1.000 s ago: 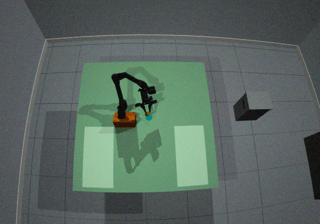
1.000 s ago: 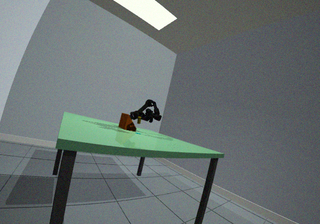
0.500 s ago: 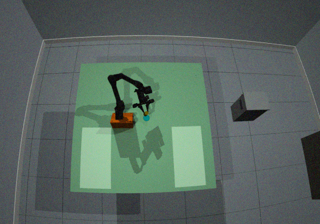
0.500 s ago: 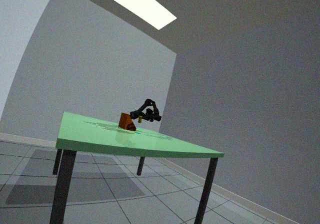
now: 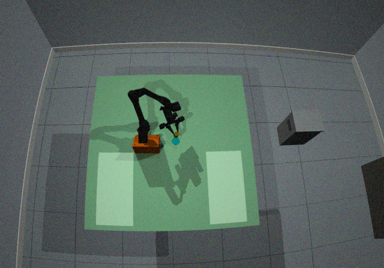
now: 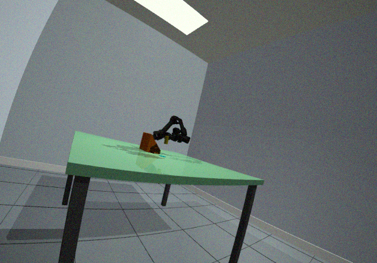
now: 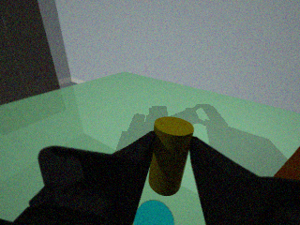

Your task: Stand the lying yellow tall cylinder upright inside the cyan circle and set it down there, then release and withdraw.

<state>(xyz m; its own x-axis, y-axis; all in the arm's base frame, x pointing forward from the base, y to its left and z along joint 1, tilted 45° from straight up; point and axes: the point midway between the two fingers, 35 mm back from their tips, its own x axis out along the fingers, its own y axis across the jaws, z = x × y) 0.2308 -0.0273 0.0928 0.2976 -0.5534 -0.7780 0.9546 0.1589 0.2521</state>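
My gripper tip is now 16 cm above the cyan circle. Also, from my gripper tip: yellow cylinder (2 cm below).
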